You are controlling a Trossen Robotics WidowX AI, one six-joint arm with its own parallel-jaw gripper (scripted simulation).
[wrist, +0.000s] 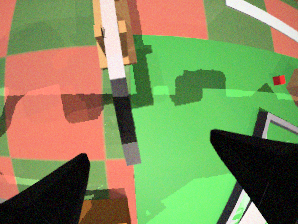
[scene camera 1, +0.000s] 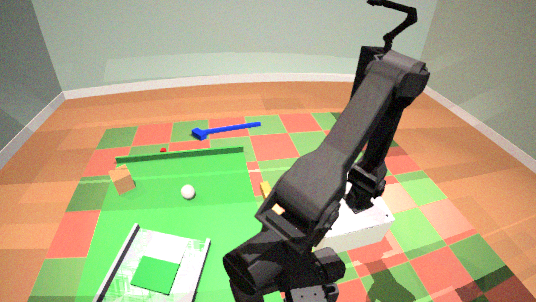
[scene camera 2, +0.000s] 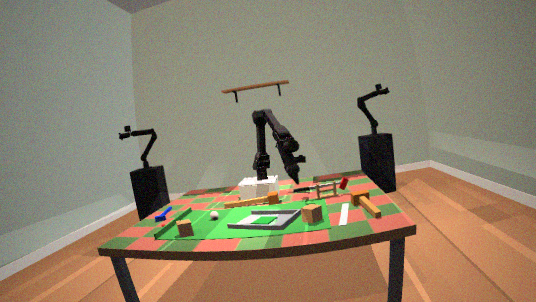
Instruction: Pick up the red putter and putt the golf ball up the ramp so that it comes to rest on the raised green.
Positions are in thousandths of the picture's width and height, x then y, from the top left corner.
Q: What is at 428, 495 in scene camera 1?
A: A low green wall.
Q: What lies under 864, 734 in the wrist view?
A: The gripper.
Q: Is the gripper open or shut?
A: Open.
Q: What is the gripper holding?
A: Nothing.
